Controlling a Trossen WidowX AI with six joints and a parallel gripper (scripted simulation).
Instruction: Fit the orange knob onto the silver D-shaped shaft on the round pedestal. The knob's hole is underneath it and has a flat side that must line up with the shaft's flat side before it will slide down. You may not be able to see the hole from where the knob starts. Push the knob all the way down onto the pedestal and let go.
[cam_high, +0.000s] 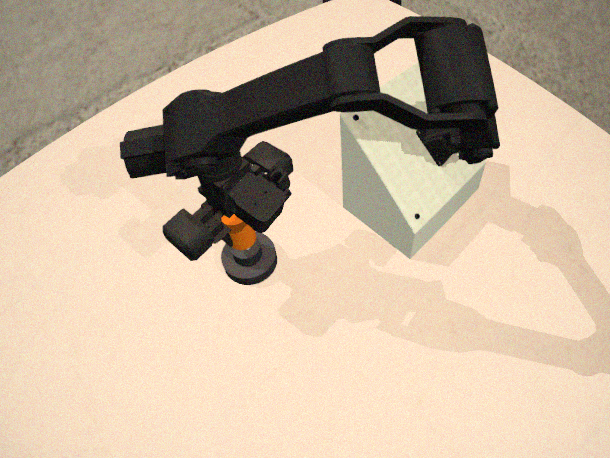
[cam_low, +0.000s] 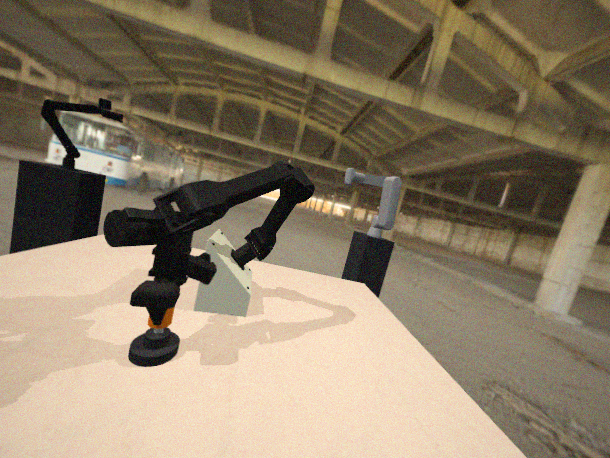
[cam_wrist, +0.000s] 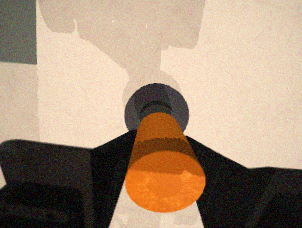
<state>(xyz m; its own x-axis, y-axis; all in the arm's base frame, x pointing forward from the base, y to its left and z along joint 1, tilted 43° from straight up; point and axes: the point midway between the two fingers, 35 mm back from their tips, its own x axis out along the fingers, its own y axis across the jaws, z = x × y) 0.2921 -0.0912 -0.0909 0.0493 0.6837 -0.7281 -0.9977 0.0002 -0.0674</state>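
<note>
Right now my gripper tip is 3 cm below the orange knob. The rest, counted from my gripper tip: dark round pedestal (4 cm below).
</note>
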